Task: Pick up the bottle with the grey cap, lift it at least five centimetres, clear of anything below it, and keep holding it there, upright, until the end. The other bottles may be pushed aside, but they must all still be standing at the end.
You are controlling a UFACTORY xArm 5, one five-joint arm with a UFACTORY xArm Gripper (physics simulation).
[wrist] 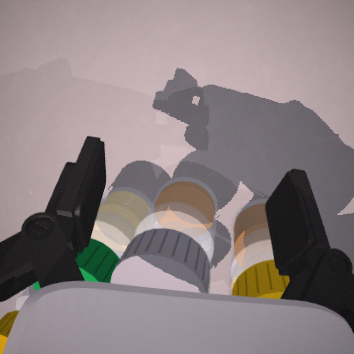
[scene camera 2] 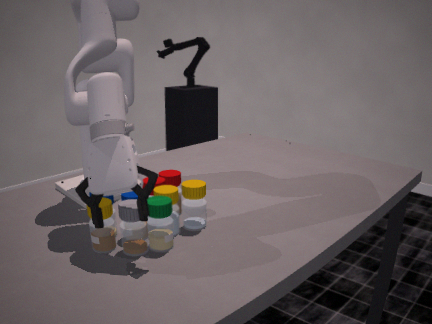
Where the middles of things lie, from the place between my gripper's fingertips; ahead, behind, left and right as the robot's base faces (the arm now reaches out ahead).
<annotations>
Right now my hand is 5 cm past the grey-capped bottle (scene camera 2: 134,237), 5 cm to the right of it and 4 cm above it. The rest, counted from my hand: green-capped bottle (scene camera 2: 160,229) 4 cm behind, 10 cm to the left, 4 cm below.
</annotations>
